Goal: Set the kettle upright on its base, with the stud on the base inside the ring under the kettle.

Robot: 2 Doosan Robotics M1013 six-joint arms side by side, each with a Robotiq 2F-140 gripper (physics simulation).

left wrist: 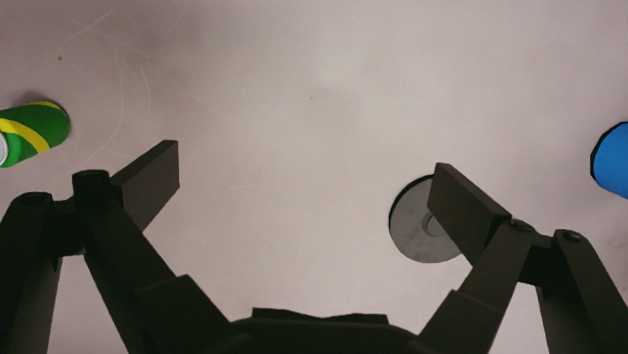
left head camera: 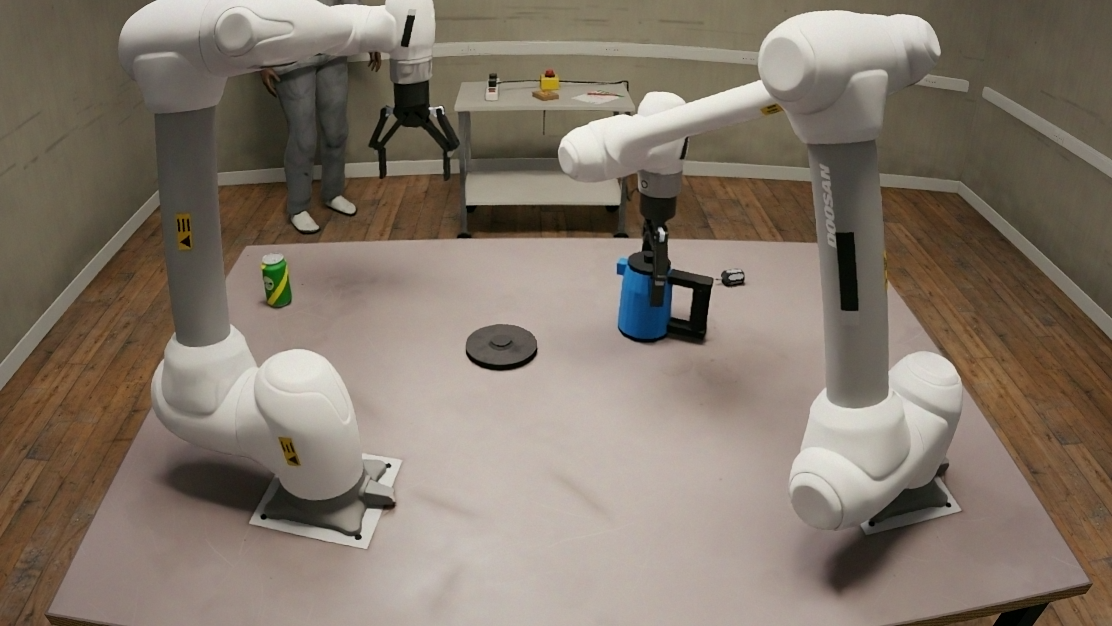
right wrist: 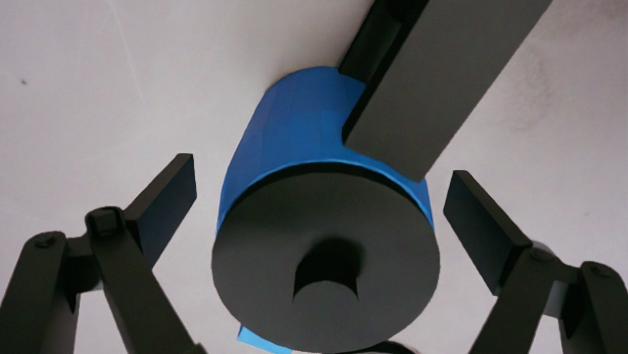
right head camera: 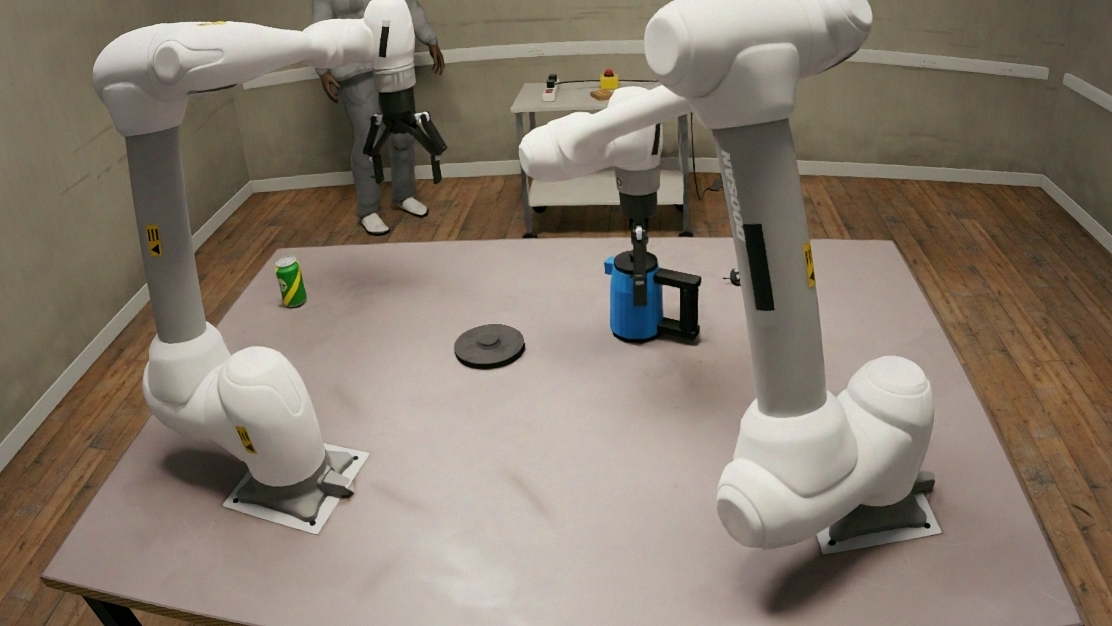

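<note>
The blue kettle (left head camera: 639,311) (right head camera: 627,311) (left wrist: 614,160) (right wrist: 300,125) stands upright on the table, right of its base; its black handle (left head camera: 701,307) (right head camera: 690,307) (right wrist: 440,90) points right in the head views. The ring under it is hidden. The dark round base (left head camera: 480,351) (right head camera: 469,351) (left wrist: 406,225) lies flat, its stud (left head camera: 501,340) (right head camera: 488,339) (left wrist: 433,225) facing up. My right gripper (left head camera: 654,283) (right head camera: 638,281) (right wrist: 322,184) is open, pointing down, its fingers on either side of the kettle's upper part, with gaps in the wrist view. My left gripper (left head camera: 414,175) (right head camera: 407,179) (left wrist: 307,174) is open and empty, high above the table.
A green and yellow can (left head camera: 276,281) (right head camera: 291,283) (left wrist: 37,129) stands at the table's back left. A small dark and white object (left head camera: 733,276) lies right of the kettle's handle. A cart (left head camera: 544,190) and a standing person (left head camera: 315,128) are behind the table.
</note>
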